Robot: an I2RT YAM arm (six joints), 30 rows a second.
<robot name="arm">
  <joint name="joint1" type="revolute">
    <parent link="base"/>
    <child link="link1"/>
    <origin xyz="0 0 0.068"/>
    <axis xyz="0 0 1"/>
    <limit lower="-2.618" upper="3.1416"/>
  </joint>
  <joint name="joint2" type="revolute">
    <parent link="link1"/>
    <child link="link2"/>
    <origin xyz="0.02 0.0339 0.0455" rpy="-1.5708 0 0"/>
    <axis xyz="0 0 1"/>
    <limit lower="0" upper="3.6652"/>
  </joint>
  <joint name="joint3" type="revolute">
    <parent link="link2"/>
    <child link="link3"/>
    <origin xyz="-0.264 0 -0.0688" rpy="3.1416 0 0"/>
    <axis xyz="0 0 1"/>
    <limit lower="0" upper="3.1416"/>
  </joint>
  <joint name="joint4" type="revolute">
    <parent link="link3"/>
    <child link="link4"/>
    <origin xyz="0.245 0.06 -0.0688"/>
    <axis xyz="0 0 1"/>
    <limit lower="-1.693" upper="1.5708"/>
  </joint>
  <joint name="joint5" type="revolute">
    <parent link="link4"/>
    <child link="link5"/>
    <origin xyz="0.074 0.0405 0.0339" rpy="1.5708 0 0"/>
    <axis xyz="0 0 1"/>
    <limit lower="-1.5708" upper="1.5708"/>
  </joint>
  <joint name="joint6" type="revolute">
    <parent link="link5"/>
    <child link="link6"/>
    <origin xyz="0.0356 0 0.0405" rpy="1.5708 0 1.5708"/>
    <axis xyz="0 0 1"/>
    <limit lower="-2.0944" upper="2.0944"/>
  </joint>
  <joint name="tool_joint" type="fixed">
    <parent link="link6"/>
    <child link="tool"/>
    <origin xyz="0 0 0" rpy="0 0 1.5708"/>
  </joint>
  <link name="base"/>
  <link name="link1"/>
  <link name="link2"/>
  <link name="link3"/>
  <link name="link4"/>
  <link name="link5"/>
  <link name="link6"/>
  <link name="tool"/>
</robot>
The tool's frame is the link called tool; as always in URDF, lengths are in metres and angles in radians.
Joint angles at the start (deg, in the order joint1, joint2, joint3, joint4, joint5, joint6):
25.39, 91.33, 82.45, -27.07, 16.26, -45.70
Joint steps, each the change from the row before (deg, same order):
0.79, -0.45, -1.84, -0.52, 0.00, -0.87
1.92, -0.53, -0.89, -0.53, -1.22, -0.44
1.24, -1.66, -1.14, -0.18, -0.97, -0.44
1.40, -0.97, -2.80, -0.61, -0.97, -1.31
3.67, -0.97, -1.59, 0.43, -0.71, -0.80
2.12, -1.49, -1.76, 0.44, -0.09, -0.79
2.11, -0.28, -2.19, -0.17, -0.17, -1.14
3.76, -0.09, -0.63, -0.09, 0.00, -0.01
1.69, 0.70, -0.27, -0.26, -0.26, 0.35
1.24, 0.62, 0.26, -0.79, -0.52, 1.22
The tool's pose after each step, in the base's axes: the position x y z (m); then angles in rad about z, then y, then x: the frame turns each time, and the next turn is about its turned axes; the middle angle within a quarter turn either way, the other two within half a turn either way. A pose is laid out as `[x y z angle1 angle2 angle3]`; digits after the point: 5 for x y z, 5 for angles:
[0.32857 0.15043 0.32644 -1.80988 0.43121 -2.27647]
[0.32015 0.16047 0.32343 -1.76343 0.42572 -2.29658]
[0.30999 0.16431 0.32606 -1.72384 0.43193 -2.29640]
[0.29963 0.16880 0.31422 -1.68717 0.39756 -2.33359]
[0.28421 0.18542 0.31094 -1.60642 0.39199 -2.33772]
[0.27182 0.19191 0.30951 -1.55720 0.38461 -2.33188]
[0.26145 0.19943 0.29804 -1.51506 0.35087 -2.35939]
[0.24686 0.21528 0.29476 -1.45255 0.34436 -2.36886]
[0.24134 0.22360 0.28906 -1.43133 0.33856 -2.39086]
[0.23711 0.22989 0.28610 -1.42717 0.34610 -2.41768]

